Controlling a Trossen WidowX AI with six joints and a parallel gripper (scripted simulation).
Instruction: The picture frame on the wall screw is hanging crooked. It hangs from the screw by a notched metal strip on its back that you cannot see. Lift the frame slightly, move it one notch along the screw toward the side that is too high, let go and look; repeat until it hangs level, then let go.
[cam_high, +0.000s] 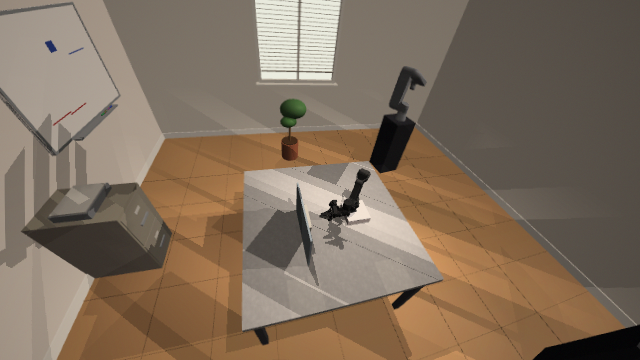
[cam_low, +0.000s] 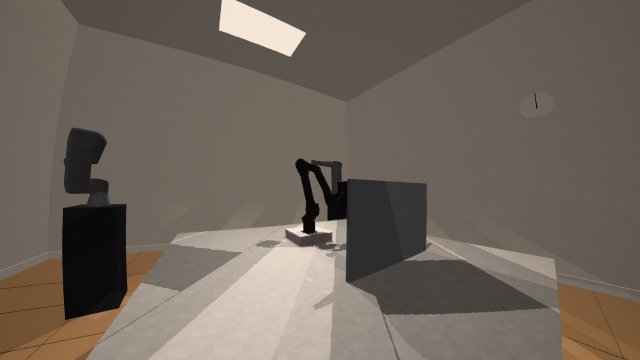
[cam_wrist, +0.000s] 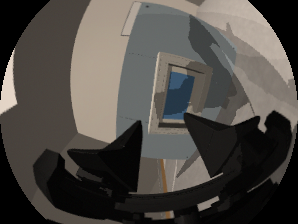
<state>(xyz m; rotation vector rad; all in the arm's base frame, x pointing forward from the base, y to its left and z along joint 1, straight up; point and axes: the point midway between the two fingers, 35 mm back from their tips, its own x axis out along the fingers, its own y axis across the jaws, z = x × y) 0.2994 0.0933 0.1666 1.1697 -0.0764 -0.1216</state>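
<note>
My gripper tip is 90 mm short of the picture frame, 30 mm to the left of it and 50 mm above it. The rest, counted from my gripper tip: grey wall panel (110 mm ahead, 20 mm to the right, 60 mm below).
</note>
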